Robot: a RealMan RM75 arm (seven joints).
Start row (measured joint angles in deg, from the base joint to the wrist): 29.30, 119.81, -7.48, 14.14, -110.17, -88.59, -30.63
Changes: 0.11, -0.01, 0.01, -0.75, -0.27, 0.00, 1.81; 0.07, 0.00, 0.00, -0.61, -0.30, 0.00, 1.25; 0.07, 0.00, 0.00, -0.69, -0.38, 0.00, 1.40; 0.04, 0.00, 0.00, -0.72, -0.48, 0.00, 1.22; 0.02, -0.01, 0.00, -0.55, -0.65, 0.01, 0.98; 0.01, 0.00, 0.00, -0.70, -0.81, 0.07, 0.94; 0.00, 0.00, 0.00, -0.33, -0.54, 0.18, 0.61; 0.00, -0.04, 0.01, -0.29, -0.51, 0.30, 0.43; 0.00, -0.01, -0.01, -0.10, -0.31, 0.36, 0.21; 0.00, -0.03, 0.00, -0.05, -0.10, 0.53, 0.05; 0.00, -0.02, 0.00, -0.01, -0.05, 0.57, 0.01
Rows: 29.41, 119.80, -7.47, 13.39, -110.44, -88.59, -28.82; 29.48, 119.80, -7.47, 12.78, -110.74, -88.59, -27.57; 29.55, 119.80, -7.47, 12.09, -111.12, -88.59, -26.17; 29.59, 119.80, -7.47, 11.37, -111.60, -88.59, -24.95; 29.61, 119.79, -7.47, 10.82, -112.25, -88.58, -23.97; 29.62, 119.79, -7.47, 10.12, -113.06, -88.51, -23.03; 29.62, 119.79, -7.47, 9.79, -113.60, -88.33, -22.42; 29.62, 119.75, -7.46, 9.50, -114.11, -88.03, -21.99; 29.62, 119.74, -7.47, 9.40, -114.42, -87.67, -21.78; 29.62, 119.71, -7.47, 9.35, -114.52, -87.14, -21.73; 29.62, 119.69, -7.47, 9.34, -114.57, -86.57, -21.72
